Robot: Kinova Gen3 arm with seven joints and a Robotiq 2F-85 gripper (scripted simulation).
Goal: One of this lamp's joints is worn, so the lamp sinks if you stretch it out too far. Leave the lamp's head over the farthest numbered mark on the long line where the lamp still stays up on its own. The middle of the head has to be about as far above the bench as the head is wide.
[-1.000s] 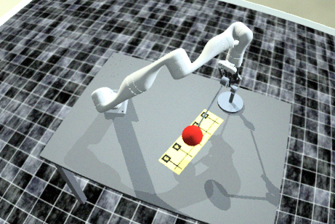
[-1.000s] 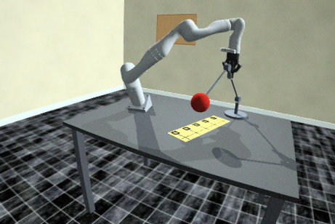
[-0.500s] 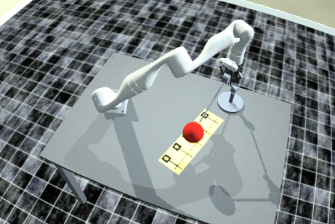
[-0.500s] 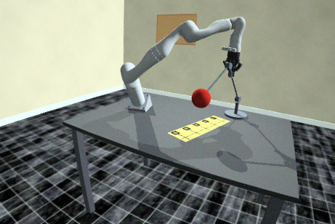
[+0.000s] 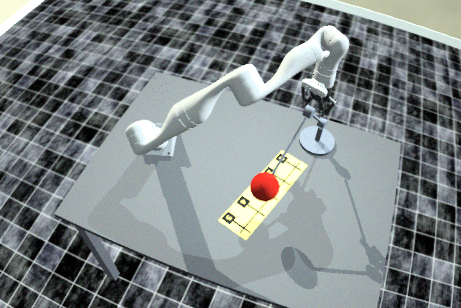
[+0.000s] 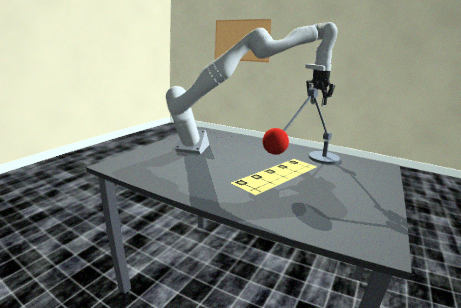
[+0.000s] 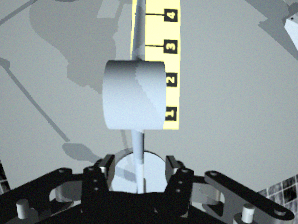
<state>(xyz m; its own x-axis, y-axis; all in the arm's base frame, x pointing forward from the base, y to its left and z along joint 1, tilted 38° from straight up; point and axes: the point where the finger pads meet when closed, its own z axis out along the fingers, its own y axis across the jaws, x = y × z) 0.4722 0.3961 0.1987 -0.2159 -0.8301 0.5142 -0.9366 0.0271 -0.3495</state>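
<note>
The yellow numbered strip lies 300 mm below my hand, 210 mm to the right of it and 80 mm behind it. Also, from my hand: round grey base (270 mm below, 140 mm to the left, 30 mm ahead).
</note>
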